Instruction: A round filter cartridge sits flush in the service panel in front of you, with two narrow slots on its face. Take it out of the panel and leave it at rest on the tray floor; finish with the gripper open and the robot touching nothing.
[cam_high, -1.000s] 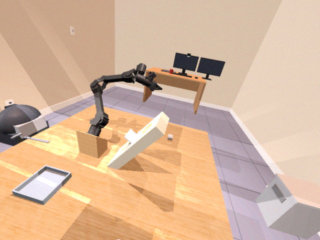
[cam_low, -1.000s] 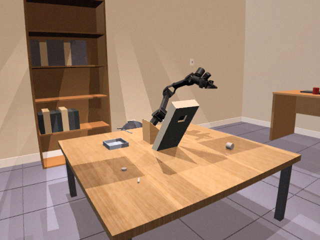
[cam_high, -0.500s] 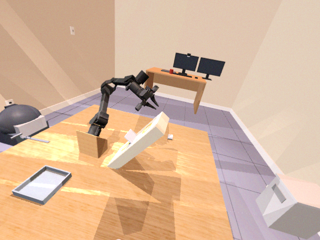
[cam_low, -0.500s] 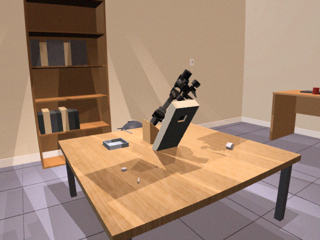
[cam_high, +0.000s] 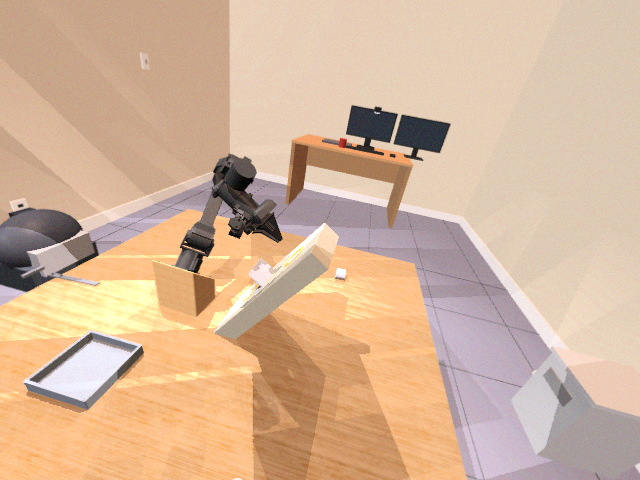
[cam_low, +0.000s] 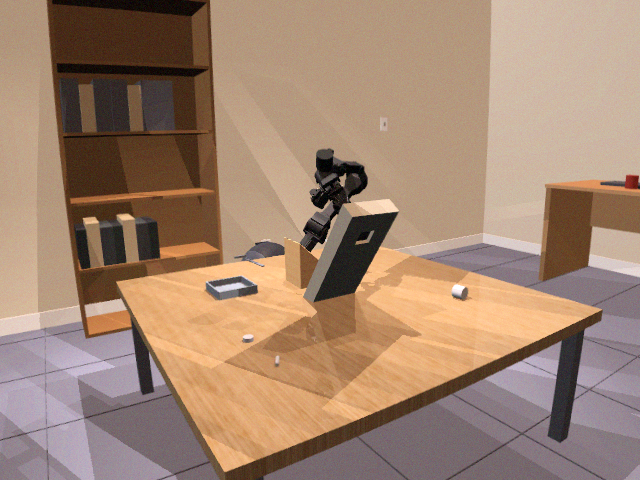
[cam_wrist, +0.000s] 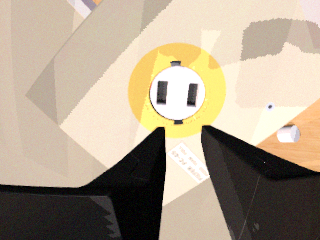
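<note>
Now: gripper tip 60 mm short of the round white filter cartridge and 50 mm above it. The rest, counted from my gripper tip: small peg (290 mm ahead, 370 mm to the right, 310 mm below); grey tray (330 mm behind, 320 mm to the right, 310 mm below).
</note>
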